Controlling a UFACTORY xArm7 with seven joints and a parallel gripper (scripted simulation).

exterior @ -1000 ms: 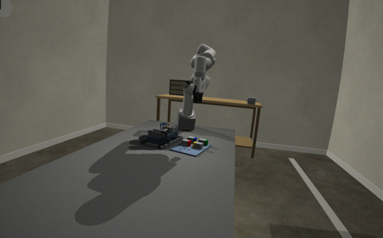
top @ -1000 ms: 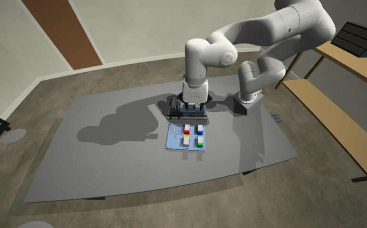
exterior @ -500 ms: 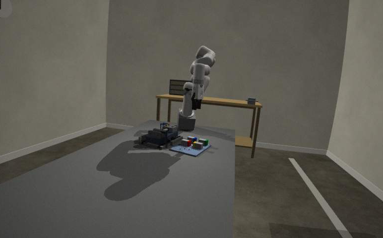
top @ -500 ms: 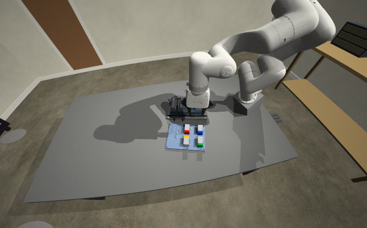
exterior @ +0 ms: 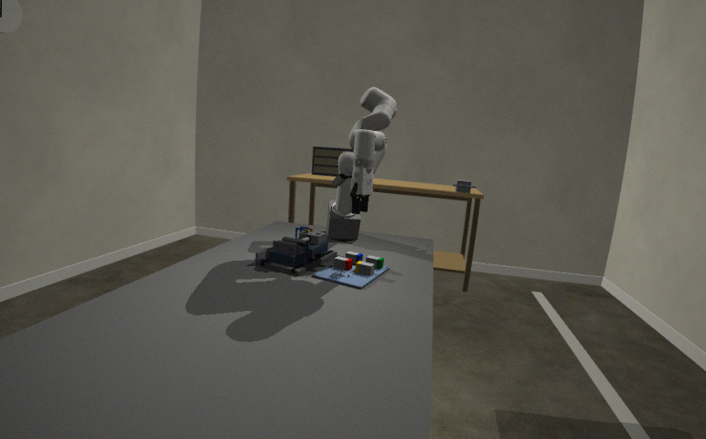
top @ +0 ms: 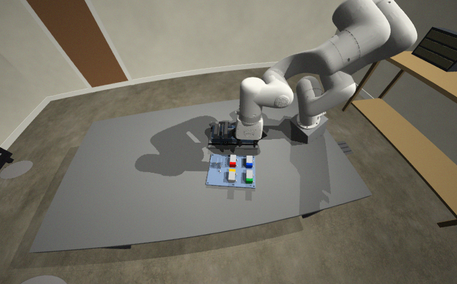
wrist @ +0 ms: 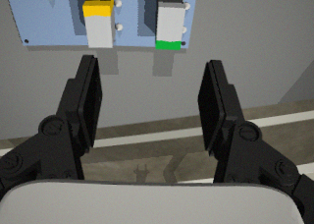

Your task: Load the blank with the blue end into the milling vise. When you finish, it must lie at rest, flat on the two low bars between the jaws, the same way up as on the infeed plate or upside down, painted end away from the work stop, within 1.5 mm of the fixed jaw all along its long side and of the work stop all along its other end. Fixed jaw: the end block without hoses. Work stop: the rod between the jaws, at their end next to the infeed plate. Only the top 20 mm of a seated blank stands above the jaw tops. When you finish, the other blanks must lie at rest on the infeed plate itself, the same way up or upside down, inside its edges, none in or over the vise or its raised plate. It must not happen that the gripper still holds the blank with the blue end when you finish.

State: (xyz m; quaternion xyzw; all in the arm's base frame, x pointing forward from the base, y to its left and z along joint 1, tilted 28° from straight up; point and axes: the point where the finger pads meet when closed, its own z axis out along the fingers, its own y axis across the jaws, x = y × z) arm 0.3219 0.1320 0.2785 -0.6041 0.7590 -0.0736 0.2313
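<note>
Now: the blue-ended blank 3 cm behind my hand, 2 cm to the right of it and 20 cm below it. The rest, counted from my hand: yellow-ended blank 8 cm ahead, 6 cm to the left, 20 cm below; red-ended blank 6 cm ahead, 3 cm to the right, 20 cm below; green-ended blank 1 cm behind, 7 cm to the left, 20 cm below.
</note>
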